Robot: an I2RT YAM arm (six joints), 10 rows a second.
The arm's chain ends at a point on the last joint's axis. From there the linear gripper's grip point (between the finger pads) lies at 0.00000 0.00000 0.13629 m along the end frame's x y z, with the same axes.
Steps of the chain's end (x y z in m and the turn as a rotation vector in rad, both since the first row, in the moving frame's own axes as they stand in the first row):
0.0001, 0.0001, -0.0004, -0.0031, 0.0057, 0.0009
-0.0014, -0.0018, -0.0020, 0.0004, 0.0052, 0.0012
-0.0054, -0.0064, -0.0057, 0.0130, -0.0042, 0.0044
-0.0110, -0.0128, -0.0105, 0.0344, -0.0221, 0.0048
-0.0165, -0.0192, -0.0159, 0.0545, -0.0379, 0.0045
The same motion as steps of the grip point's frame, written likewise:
0.0009, 0.0005, -0.0004, -0.0031, 0.0057, 0.0009
-0.0007, -0.0019, -0.0020, 0.0004, 0.0052, 0.0012
-0.0060, -0.0082, -0.0057, 0.0130, -0.0042, 0.0044
-0.0140, -0.0175, -0.0106, 0.0344, -0.0221, 0.0048
-0.0216, -0.0266, -0.0162, 0.0545, -0.0379, 0.0045

